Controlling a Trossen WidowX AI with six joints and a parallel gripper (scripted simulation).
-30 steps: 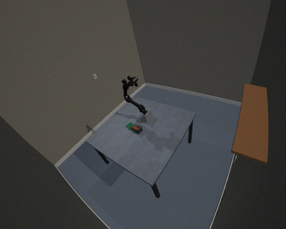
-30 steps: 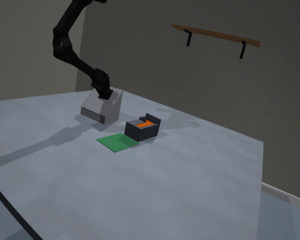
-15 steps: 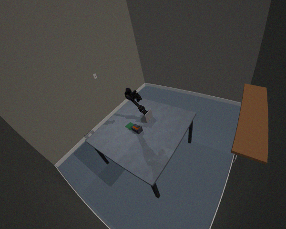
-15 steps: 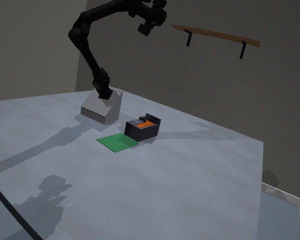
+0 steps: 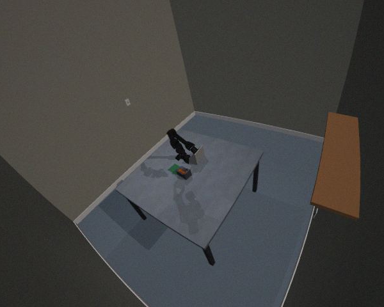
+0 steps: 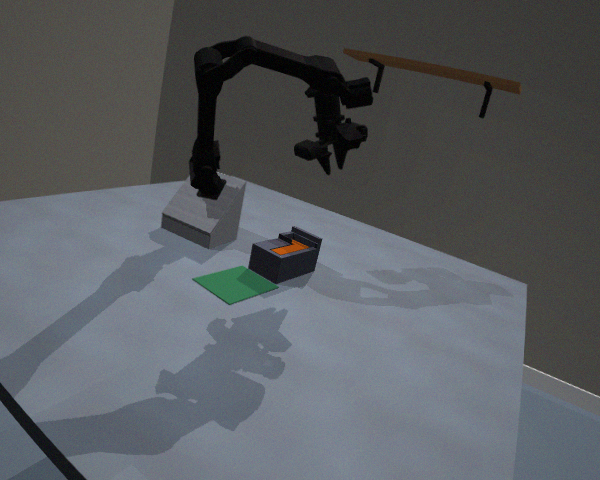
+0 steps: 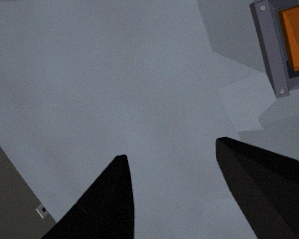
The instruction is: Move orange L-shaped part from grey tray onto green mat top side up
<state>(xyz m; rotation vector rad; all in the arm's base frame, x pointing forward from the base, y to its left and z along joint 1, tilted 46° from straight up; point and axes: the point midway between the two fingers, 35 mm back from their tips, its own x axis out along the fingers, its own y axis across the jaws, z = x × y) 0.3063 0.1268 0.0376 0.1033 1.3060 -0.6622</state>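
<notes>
My gripper tip is 30 mm past the orange L-shaped part, 110 mm to the left of it and 200 mm above it. The rest, counted from my gripper tip: green mat (80 mm behind, 270 mm to the right, 260 mm below).
</notes>
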